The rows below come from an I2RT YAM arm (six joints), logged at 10 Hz.
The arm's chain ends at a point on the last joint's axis. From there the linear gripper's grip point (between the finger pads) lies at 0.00 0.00 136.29 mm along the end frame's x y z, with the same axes.
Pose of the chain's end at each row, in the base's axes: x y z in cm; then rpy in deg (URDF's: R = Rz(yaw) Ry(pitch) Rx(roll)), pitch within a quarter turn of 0, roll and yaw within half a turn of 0:
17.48 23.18 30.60 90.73 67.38 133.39
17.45 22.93 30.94 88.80 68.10 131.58
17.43 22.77 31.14 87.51 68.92 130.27
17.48 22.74 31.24 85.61 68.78 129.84
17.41 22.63 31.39 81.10 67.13 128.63
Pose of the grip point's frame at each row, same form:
27.49 32.43 30.53 90.73 67.38 133.39
27.47 32.17 31.05 88.80 68.10 131.58
27.46 31.99 31.35 87.51 68.92 130.27
27.29 32.19 31.62 85.61 68.78 129.84
26.72 32.55 32.21 81.10 67.13 128.63

